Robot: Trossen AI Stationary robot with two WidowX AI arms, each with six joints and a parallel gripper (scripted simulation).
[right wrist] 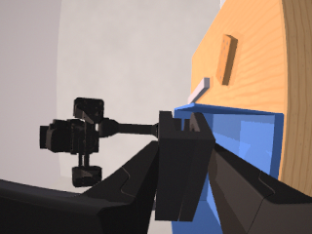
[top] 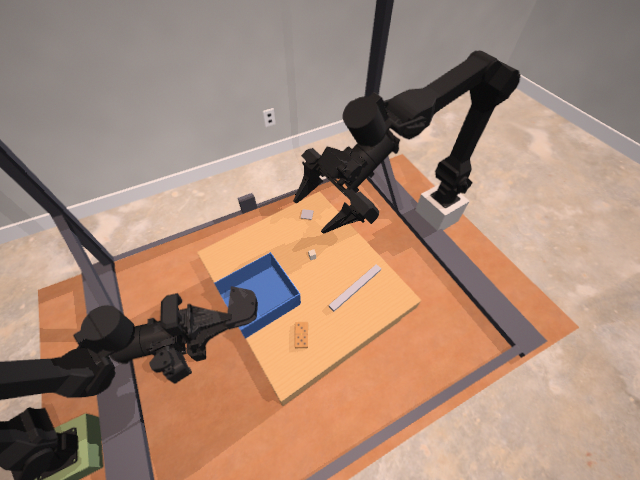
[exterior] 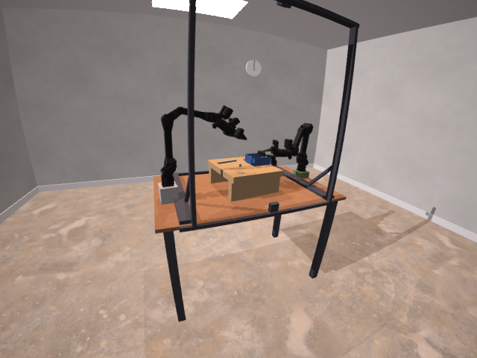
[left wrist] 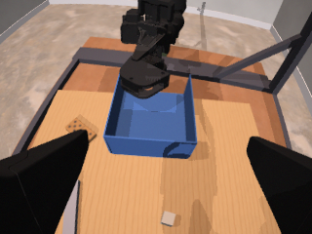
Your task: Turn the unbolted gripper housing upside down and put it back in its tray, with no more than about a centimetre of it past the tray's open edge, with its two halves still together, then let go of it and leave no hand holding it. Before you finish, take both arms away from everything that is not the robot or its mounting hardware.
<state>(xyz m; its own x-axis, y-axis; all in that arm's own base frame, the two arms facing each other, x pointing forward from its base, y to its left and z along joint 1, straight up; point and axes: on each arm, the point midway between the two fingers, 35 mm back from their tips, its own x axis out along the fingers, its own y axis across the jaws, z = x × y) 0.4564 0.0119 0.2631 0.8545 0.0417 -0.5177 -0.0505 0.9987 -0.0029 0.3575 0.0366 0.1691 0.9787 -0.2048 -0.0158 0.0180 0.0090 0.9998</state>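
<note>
My right gripper is now 60 mm to the right of the gripper housing and 10 mm below it. Round my right hand: wooden platform: 220 mm to the left, 120 mm below, 20 mm behind; blue tray: 130 mm to the left, 40 mm below, 20 mm behind; small cube: 260 mm to the left, 50 mm below, 50 mm behind.
</note>
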